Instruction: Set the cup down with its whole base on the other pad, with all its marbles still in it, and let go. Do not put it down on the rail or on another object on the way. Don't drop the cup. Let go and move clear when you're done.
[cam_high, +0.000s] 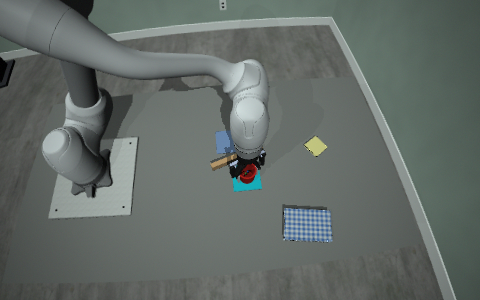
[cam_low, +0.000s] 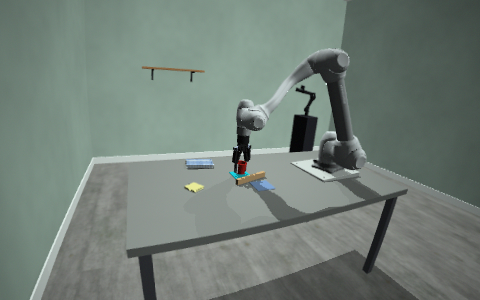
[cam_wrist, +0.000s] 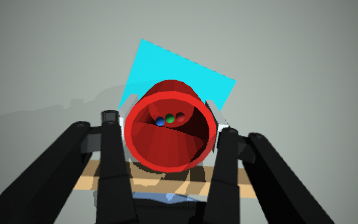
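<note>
My gripper is now 1 cm past the wooden rail, 10 cm to the right of it and 4 cm above it. Round my hand: red cup: 2 cm below.
</note>
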